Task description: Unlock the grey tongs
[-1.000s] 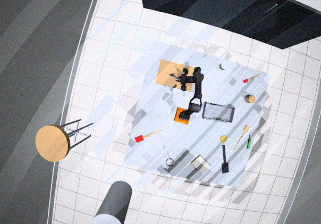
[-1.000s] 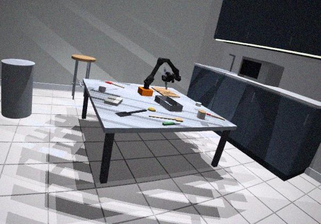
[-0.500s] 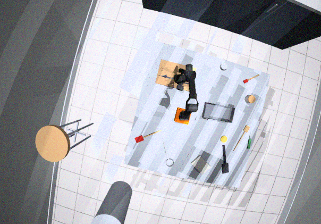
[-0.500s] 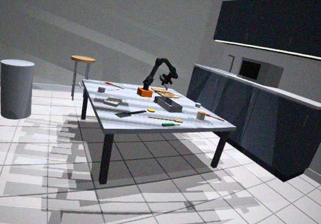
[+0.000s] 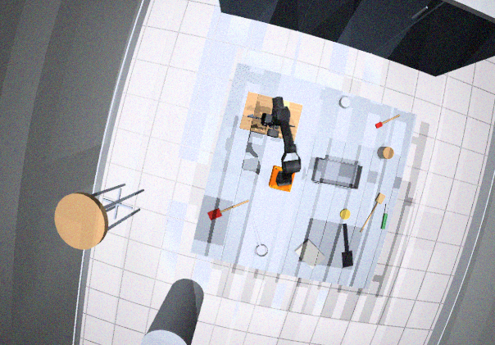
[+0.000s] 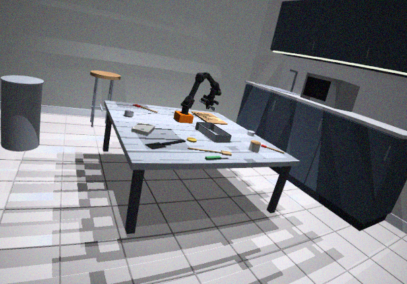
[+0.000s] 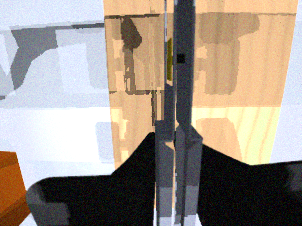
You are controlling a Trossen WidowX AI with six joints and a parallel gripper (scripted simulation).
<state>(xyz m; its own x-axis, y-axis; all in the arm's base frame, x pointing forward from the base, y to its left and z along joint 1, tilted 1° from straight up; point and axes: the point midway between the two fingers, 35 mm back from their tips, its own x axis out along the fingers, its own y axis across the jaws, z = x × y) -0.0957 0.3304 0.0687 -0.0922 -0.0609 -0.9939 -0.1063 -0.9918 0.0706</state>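
Right now my gripper tip is 90 mm above the wooden board and 50 mm to the right of it. Round my gripper tip: yellow disc (570 mm ahead, 540 mm to the right, 90 mm below); then red spatula (580 mm to the right, 230 mm behind, 90 mm below); then roasting tin (460 mm ahead, 270 mm to the right, 70 mm below).
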